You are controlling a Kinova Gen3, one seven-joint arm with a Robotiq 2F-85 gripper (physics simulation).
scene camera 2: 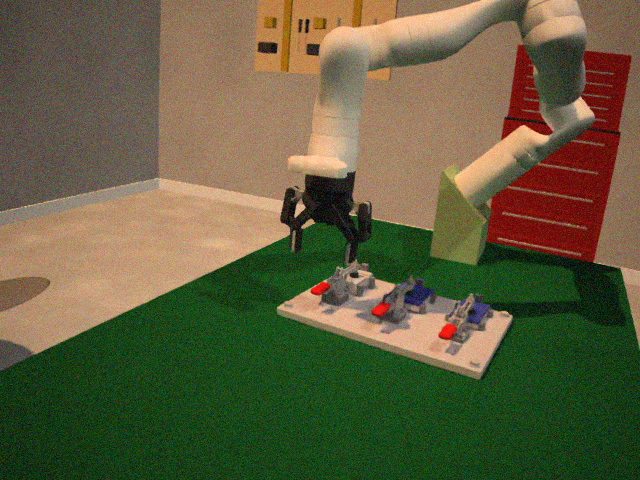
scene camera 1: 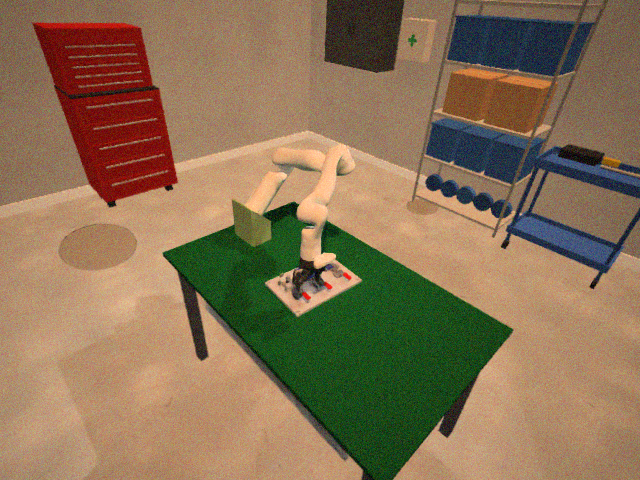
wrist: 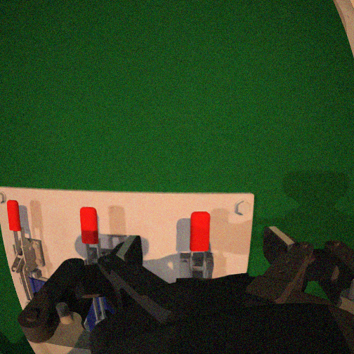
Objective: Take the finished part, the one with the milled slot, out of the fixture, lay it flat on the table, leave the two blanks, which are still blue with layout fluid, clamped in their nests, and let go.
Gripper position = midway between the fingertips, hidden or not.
Observation:
I see my gripper (scene camera 2: 321,258), a red clamp handle (wrist: 199,220), a red clamp handle (wrist: 88,220) and a pale fixture plate (scene camera 1: 320,295).
My gripper is seen too in the wrist view (wrist: 203,245). The pale fixture plate is seen too in the wrist view (wrist: 162,219).

